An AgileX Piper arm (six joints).
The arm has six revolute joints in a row. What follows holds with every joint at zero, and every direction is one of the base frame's.
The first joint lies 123 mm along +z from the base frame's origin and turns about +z.
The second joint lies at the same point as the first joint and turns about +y.
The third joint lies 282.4 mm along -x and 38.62 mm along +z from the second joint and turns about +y.
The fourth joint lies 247.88 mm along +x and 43.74 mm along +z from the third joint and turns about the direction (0.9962, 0, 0.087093).
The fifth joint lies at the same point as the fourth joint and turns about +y.
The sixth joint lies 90.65 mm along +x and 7.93 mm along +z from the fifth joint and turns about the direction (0.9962, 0, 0.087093).
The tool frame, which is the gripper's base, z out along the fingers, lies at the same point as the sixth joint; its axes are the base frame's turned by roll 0, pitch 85 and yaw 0 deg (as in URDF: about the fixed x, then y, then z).
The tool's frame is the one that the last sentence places.
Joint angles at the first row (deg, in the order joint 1, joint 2, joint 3, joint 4, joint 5, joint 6):
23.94, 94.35, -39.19, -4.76, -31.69, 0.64
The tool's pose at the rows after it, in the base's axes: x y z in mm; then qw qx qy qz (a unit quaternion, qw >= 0):
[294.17 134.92 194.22 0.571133 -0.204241 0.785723 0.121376]
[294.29 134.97 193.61 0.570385 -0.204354 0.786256 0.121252]
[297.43 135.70 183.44 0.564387 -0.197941 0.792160 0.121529]
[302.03 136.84 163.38 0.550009 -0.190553 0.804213 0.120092]
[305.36 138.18 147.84 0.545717 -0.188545 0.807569 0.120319]
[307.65 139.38 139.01 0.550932 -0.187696 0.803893 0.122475]
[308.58 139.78 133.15 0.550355 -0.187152 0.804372 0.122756]
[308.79 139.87 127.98 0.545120 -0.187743 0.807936 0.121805]
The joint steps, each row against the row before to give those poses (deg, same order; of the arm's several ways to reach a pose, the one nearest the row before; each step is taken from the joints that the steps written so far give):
0.00, 0.00, 0.00, 0.01, 0.00, 0.00
0.00, 0.11, 0.00, 0.00, 0.00, 0.00
0.00, 2.14, 0.00, 0.86, -1.30, 0.00
0.00, 4.01, 0.00, 1.11, -1.98, 0.00
-0.01, 3.38, 0.00, 0.30, -2.80, 0.00
0.01, 2.27, 0.00, 0.00, -3.04, 0.00
0.00, 1.30, 0.00, 0.06, -1.23, 0.00
0.00, 0.92, 0.00, 0.02, -0.18, 0.00

